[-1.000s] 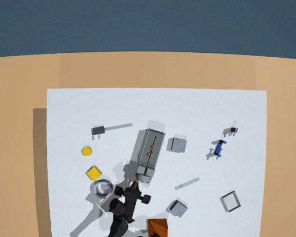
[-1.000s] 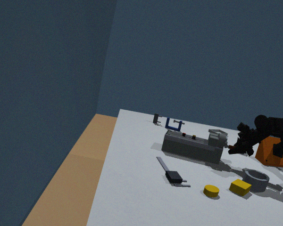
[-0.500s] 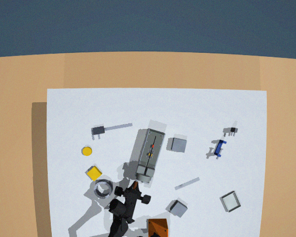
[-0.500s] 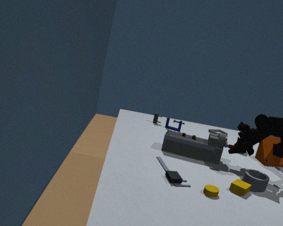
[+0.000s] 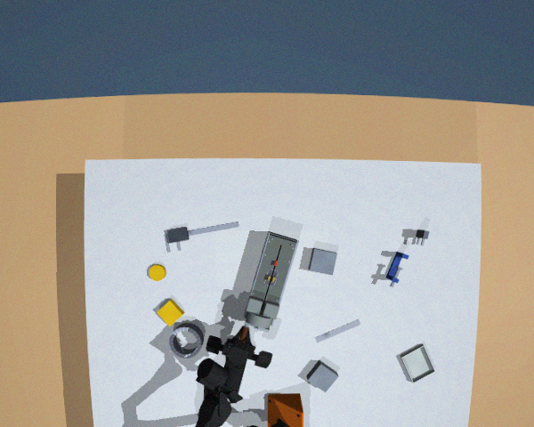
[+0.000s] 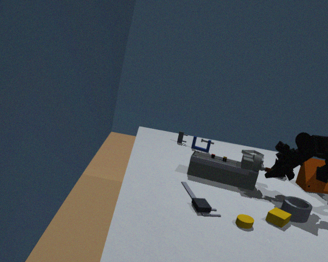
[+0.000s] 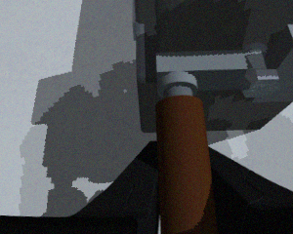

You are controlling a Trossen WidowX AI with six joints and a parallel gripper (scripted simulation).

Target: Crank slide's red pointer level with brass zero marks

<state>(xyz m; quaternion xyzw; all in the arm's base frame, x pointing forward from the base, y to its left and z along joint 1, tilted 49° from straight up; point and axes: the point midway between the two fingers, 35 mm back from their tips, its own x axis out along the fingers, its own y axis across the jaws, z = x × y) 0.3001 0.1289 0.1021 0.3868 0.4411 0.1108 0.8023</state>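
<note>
Right now my gripper tip is 30 mm below the brown crank handle and 20 mm past it. Round my gripper tip: flat grey bar 290 mm to the right, 60 mm below; red pointer 210 mm ahead, 60 mm to the right, 20 mm above; yellow block 240 mm to the left, 50 mm below.
</note>
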